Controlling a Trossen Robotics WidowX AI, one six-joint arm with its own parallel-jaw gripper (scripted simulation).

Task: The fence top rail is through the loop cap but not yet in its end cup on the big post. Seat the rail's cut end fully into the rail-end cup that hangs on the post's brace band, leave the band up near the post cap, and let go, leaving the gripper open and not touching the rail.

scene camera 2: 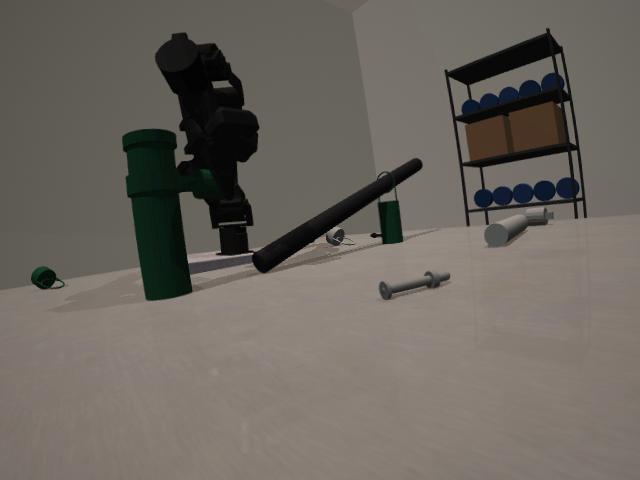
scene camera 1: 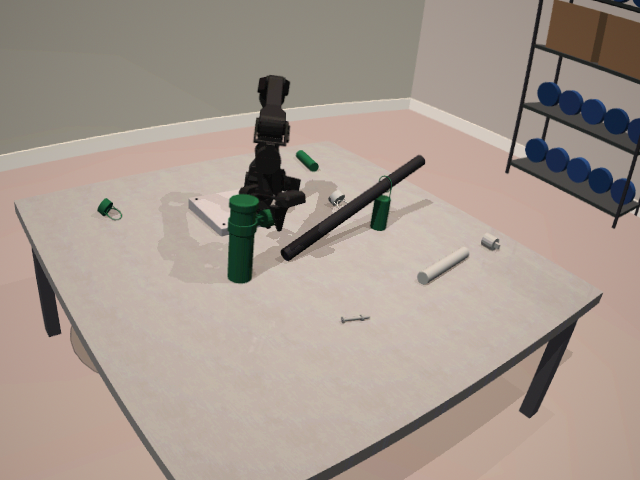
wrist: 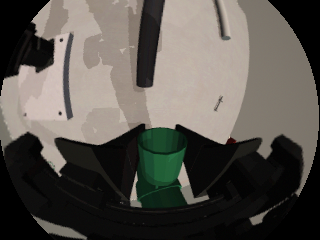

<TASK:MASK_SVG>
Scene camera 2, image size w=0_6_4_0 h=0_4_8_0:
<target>gripper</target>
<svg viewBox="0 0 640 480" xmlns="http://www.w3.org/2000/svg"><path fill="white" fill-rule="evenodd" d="M204 199L214 212L221 211L220 200ZM192 103L183 110L183 120L179 127L180 131L186 131L185 134L188 140L184 148L184 154L193 154L194 158L189 161L181 161L176 170L178 173L180 172L180 175L193 175L197 169L209 170L225 200L231 201L234 199L236 161L246 162L258 150L258 133L256 132L260 128L257 117L248 110L238 110L229 107L218 108L216 104L209 101Z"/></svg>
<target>black top rail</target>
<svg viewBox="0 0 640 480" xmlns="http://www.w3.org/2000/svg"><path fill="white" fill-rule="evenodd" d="M392 175L390 173L386 174L260 249L252 256L256 269L265 274L373 202L376 198L390 191L394 184ZM420 159L409 160L404 165L391 171L395 178L396 186L422 169L423 165Z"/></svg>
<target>grey tube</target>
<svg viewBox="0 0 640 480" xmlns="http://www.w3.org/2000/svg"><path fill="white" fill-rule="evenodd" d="M527 218L524 215L518 214L491 224L485 229L485 241L495 248L505 245L516 235L526 230L528 226Z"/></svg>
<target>grey bolt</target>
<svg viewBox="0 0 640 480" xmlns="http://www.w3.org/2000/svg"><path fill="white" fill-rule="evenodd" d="M450 274L448 272L438 273L436 270L426 271L423 277L390 284L385 280L379 283L379 292L384 300L391 299L394 293L427 286L429 289L438 287L441 282L450 279Z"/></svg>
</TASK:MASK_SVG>
